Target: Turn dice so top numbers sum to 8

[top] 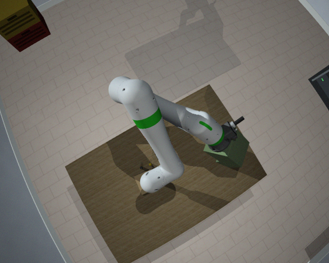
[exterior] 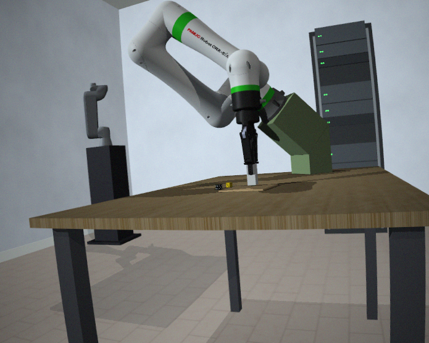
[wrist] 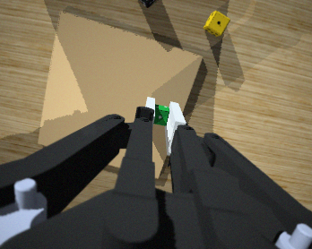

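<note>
Right now my hand is 30 mm above the green die. Round my hand: tan mat: 50 mm ahead, 40 mm below; then yellow die: 40 mm behind, 90 mm to the right, 30 mm below; then black die: 30 mm ahead, 110 mm to the right, 30 mm below.
</note>
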